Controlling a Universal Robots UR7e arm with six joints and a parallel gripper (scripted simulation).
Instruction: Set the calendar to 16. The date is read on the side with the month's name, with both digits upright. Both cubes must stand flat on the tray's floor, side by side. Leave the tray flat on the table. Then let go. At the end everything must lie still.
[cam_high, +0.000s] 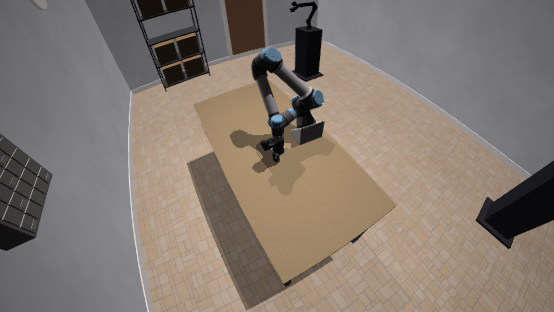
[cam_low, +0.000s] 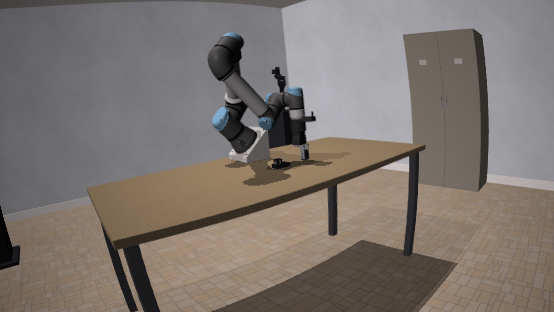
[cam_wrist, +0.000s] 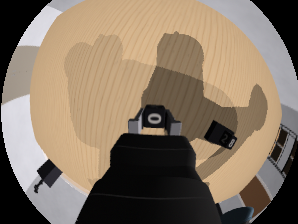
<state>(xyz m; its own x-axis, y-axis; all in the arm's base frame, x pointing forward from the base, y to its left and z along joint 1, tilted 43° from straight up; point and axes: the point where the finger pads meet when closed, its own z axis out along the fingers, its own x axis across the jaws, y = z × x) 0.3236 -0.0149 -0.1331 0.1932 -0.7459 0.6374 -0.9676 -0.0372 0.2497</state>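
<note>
Now: hand 1 cm past the dark calendar tray, 16 cm to the left of it and 2 cm above it. From my hand the other things lie so: black date cube 1 cm below.
</note>
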